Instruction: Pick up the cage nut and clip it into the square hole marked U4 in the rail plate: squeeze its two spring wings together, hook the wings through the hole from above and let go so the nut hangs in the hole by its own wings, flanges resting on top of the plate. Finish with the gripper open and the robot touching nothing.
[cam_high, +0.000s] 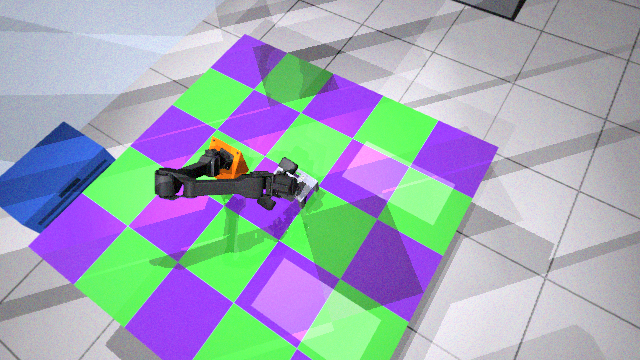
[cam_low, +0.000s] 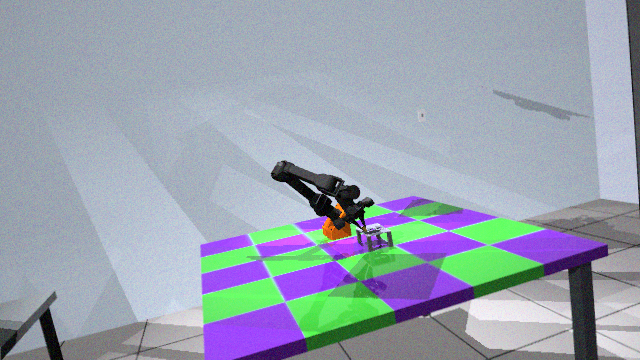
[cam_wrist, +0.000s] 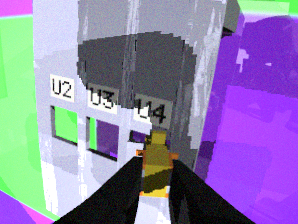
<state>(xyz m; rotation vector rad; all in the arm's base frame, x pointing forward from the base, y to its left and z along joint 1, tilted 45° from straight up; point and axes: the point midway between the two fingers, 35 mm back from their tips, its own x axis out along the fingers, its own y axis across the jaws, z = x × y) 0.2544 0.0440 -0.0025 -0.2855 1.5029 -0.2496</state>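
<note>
My gripper tip is now 1 cm above the cage nut.
</note>
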